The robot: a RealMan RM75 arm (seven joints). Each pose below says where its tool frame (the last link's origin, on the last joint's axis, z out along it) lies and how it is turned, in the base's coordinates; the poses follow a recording.
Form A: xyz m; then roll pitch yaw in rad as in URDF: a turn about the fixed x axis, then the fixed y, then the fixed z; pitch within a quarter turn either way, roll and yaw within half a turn.
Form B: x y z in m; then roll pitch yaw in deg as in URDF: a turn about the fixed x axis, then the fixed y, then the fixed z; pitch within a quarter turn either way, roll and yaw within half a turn. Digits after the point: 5 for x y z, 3 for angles.
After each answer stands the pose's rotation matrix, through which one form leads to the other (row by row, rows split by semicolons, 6 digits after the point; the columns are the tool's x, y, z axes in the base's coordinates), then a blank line. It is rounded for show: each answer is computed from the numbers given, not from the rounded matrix.
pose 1, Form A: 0.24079, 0.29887, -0.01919, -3.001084, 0.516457, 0.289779
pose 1, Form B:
0.24079, 0.29887, -0.01919, -171.949, 29.591, 16.603
0.833319 0.216652 -0.508568; 0.248473 -0.968623 -0.005501; -0.493802 -0.121781 -0.861004

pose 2, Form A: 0.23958, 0.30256, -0.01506, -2.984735, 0.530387, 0.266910
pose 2, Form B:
0.23958, 0.30256, -0.01506, -171.013, 30.389, 15.293
0.832067 0.184288 -0.523166; 0.227516 -0.973591 0.018898; -0.505867 -0.134753 -0.852021

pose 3, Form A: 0.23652, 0.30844, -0.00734, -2.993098, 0.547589, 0.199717
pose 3, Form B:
0.23652, 0.30844, -0.00734, -171.492, 31.375, 11.443
0.836811 0.120713 -0.534018; 0.169384 -0.984618 0.042857; -0.520630 -0.126317 -0.844386

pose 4, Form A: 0.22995, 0.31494, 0.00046, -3.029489, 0.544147, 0.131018
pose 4, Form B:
0.22995, 0.31494, 0.00046, -173.577, 31.177, 7.507
0.848236 0.072406 -0.524645; 0.111775 -0.992772 0.043702; -0.517688 -0.095712 -0.850199

